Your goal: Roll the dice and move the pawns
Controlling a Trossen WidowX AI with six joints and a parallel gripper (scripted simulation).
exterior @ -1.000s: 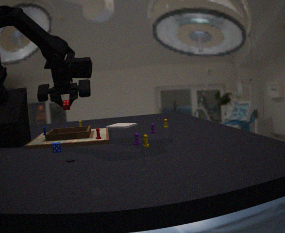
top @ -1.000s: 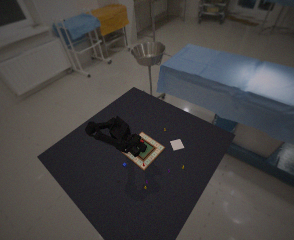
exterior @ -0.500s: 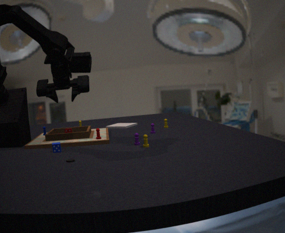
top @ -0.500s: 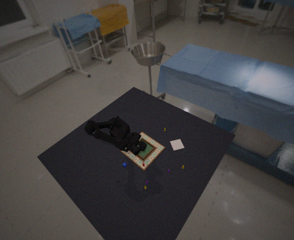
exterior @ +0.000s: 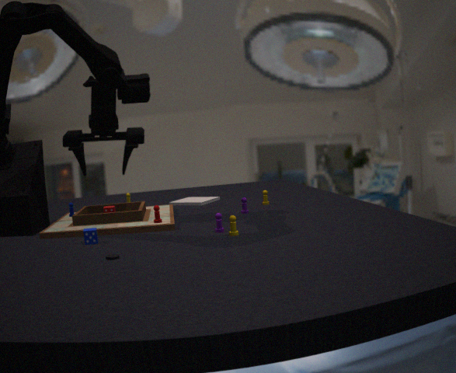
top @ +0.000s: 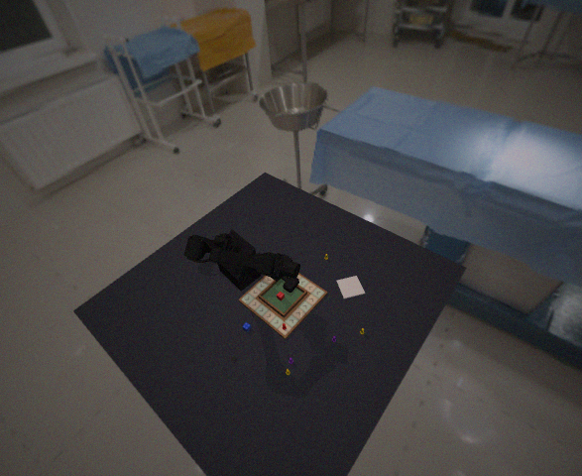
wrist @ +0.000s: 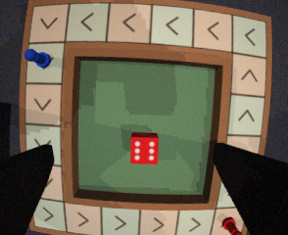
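The red pawn is 13 cm ahead of my gripper tip, 10 cm to the right of it and 8 cm below it. Also, from my gripper tip: green tray 10 cm below, 1 cm ahead; white card 25 cm to the left, 19 cm ahead, 10 cm below; blue pawn 11 cm behind, 8 cm below, 6 cm to the left.
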